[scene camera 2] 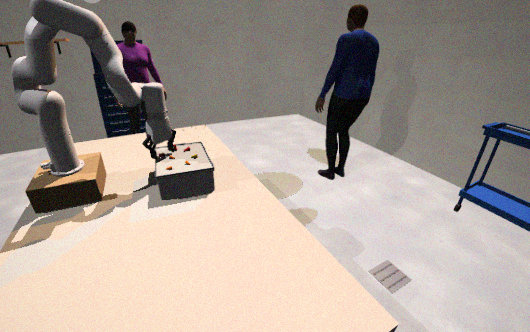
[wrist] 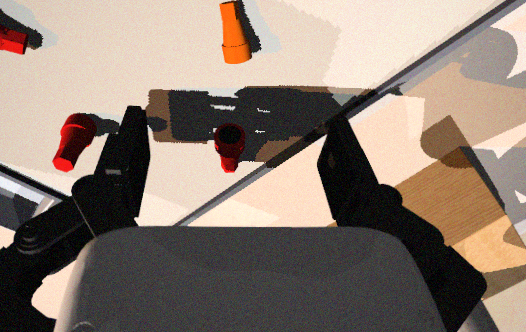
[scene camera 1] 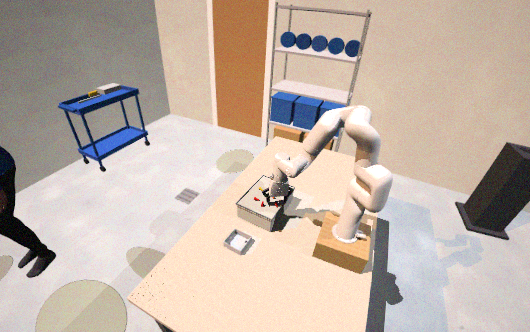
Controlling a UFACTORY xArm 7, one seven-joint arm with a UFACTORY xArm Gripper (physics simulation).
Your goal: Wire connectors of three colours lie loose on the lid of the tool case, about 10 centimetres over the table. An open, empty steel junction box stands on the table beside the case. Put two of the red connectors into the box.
Observation:
In view: my gripper (scene camera 2: 163, 154), a red connector (wrist: 78, 131) and a tool case (scene camera 2: 198, 177).
My gripper shows as well in the wrist view (wrist: 239, 136). The tool case also shows in the wrist view (wrist: 306, 71).

